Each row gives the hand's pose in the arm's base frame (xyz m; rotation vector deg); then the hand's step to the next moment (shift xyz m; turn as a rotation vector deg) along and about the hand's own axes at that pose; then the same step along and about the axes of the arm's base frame.
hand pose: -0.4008 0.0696 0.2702 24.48 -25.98 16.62
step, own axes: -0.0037 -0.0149 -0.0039 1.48 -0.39 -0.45
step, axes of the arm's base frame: 0.0036 -0.0119 -0.0099 1.58 0.12 0.21
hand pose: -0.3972 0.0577 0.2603 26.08 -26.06 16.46
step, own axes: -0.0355 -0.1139 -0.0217 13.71 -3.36 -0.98
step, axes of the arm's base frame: 0.0185 -0.0935 -0.0750 13.38 -0.16 4.61
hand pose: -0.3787 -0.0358 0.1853 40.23 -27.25 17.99
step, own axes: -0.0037 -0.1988 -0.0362 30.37 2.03 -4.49
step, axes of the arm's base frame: 0.0933 -0.1197 -0.1334 26.29 8.08 13.79
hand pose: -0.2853 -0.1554 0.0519 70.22 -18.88 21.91
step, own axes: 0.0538 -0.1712 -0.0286 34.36 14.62 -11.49
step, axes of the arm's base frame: 0.1267 -0.0167 -0.1292 24.40 18.80 24.03
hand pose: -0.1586 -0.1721 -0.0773 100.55 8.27 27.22
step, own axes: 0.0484 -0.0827 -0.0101 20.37 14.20 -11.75
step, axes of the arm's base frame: 0.0530 0.0460 -0.0660 11.67 14.28 20.36
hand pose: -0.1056 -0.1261 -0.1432 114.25 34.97 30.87
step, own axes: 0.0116 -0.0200 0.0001 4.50 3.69 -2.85
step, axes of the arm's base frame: 0.0051 0.0156 -0.0163 2.54 3.09 5.10
